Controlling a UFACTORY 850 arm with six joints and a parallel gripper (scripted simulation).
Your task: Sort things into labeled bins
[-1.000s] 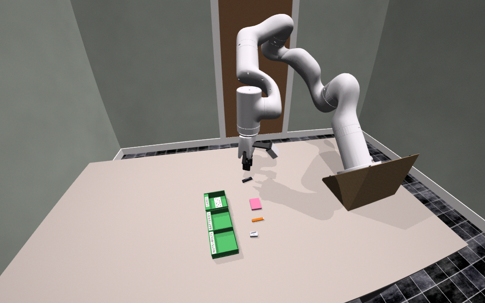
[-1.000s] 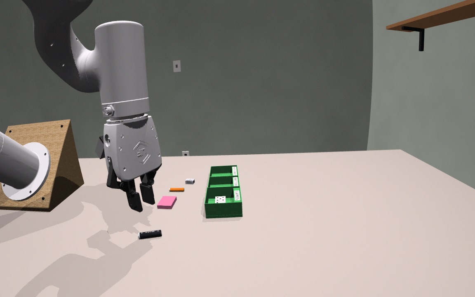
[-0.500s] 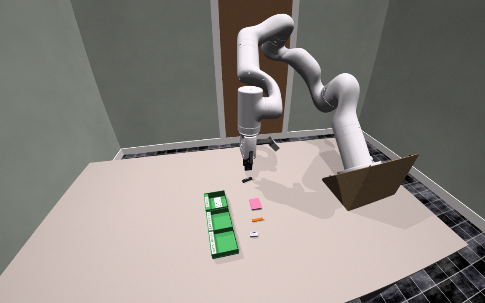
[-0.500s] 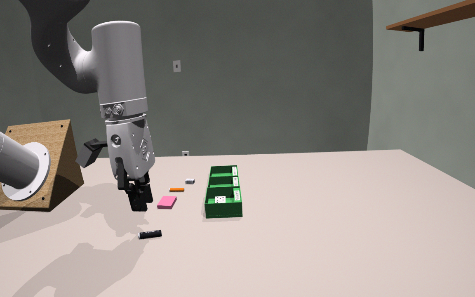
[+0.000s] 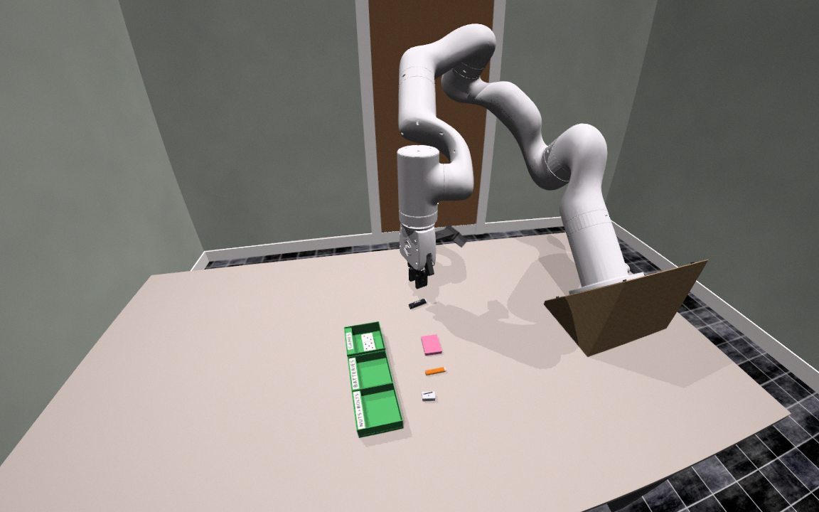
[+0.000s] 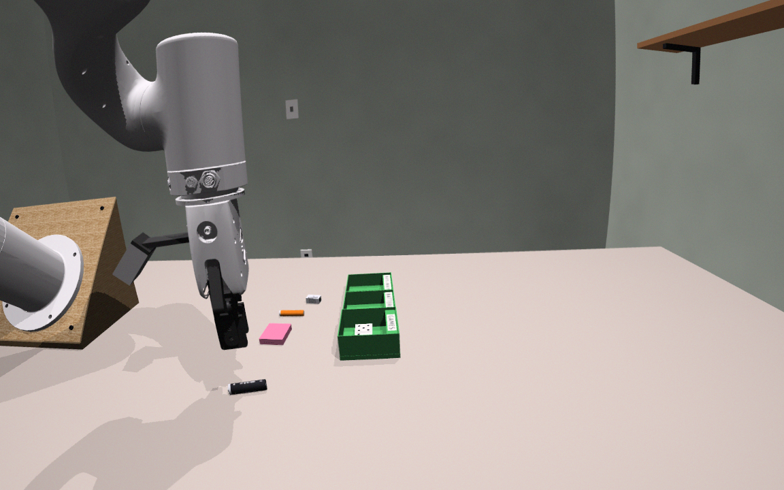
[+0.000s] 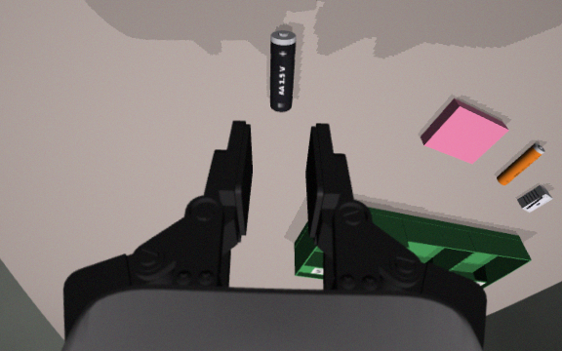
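Right now the black battery is 90 mm below my hand. The rest, counted from my hand: orange battery (10 mm behind, 220 mm to the left, 90 mm below); pink block (10 mm behind, 140 mm to the left, 90 mm below); pencil sharpener (20 mm ahead, 280 mm to the left, 90 mm below).
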